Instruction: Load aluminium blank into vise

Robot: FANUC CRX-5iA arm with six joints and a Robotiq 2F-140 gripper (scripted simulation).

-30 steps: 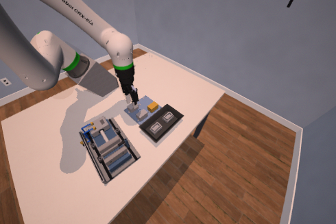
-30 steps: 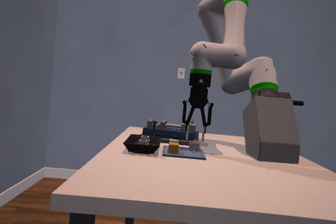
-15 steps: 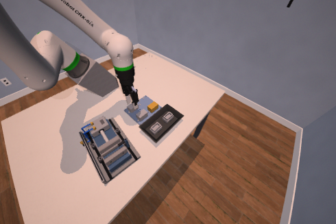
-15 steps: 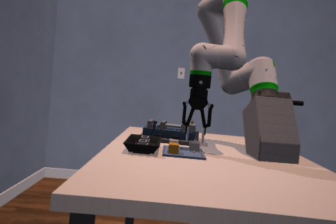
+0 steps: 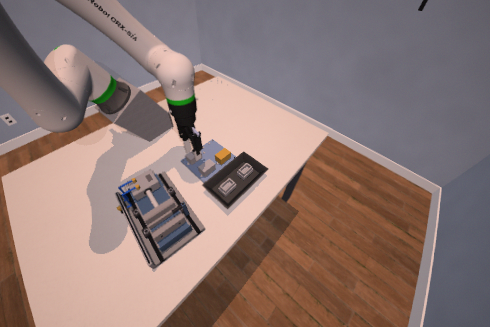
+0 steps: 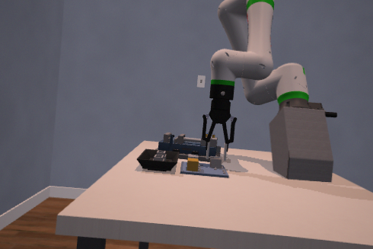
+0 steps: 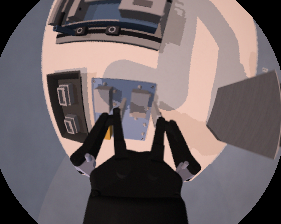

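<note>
My hand is 10 cm short of the brass blank, 8 cm to the right of it and 4 cm above it. The rest, counted from my hand: vise (25 cm to the right, 9 cm ahead, 3 cm below).
</note>
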